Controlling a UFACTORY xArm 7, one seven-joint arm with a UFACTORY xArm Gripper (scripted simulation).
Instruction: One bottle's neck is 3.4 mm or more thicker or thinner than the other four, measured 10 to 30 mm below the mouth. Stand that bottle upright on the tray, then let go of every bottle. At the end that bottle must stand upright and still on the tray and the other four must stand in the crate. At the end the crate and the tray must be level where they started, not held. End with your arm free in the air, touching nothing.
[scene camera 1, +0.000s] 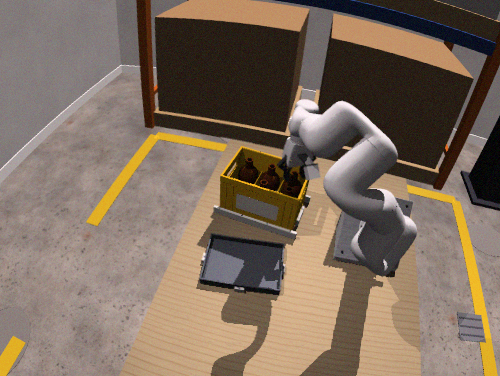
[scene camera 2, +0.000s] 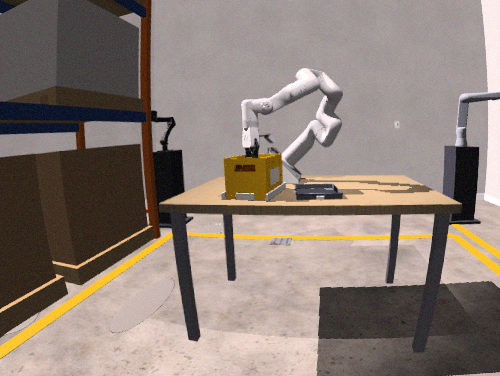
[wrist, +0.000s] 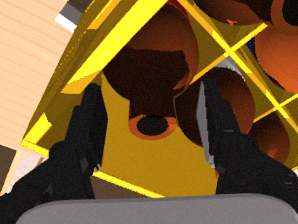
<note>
In view: the gripper (scene camera 1: 294, 178), a yellow crate (scene camera 2: 267, 176) and a grey tray (scene camera 1: 230, 262).
The yellow crate also shows in the wrist view (wrist: 173, 166). The gripper is seen too in the wrist view (wrist: 151, 98). The wrist view misses the grey tray: it is out of frame.
</note>
